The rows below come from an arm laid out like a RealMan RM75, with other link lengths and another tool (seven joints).
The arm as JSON. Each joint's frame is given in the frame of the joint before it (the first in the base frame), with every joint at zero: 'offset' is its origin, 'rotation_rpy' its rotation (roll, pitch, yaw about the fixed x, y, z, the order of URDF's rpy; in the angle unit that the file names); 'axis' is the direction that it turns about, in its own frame. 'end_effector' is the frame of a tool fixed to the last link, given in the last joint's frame.
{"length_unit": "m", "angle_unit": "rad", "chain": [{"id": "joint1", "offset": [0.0, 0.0, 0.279], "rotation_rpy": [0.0, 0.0, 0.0], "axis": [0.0, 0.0, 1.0]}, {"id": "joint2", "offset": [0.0, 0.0, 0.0], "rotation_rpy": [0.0, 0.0, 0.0], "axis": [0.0, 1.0, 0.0]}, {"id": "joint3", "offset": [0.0, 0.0, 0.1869], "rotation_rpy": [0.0, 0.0, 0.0], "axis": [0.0, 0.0, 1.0]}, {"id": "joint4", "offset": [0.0, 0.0, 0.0], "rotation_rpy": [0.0, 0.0, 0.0], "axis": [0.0, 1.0, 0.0]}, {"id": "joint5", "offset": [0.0, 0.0, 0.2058], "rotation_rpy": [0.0, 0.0, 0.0], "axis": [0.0, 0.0, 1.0]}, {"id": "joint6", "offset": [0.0, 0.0, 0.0], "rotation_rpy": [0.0, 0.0, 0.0], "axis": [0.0, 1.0, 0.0]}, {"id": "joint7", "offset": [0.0, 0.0, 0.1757], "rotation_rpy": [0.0, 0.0, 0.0], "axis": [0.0, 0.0, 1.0]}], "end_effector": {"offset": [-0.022, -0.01, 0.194], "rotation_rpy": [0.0, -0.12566, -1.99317]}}
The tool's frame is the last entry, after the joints.
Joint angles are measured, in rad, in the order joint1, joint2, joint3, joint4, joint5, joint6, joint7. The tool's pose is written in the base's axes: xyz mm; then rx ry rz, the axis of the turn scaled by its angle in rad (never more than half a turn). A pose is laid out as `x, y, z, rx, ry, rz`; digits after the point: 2 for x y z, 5 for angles.
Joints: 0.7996 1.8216 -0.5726 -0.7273 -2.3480 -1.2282 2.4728
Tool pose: 222.94, 572.62, 47.12, -2.34161, -0.92240, -0.27096
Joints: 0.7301 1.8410 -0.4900 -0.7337 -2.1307 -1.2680 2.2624
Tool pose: 180.74, 576.32, 76.63, -2.15416, -1.00336, -0.12011
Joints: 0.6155 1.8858 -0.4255 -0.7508 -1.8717 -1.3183 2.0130
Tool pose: 155.22, 567.20, 126.09, -1.90516, -1.06057, -0.04478
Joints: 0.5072 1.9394 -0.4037 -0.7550 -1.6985 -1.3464 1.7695
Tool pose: 161.22, 549.47, 156.41, -1.72444, -1.11222, -0.10183
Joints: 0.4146 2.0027 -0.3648 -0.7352 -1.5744 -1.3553 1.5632
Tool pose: 186.69, 531.70, 179.46, -1.59531, -1.08531, -0.19322
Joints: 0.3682 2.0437 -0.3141 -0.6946 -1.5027 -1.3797 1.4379
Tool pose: 204.05, 517.01, 194.30, -1.51581, -1.03703, -0.23861
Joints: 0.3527 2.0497 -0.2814 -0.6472 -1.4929 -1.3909 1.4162
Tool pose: 218.96, 510.58, 194.26, -1.51543, -0.98025, -0.23260
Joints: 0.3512 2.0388 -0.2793 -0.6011 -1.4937 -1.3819 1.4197
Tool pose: 229.35, 510.71, 187.38, -1.54062, -0.94129, -0.21714
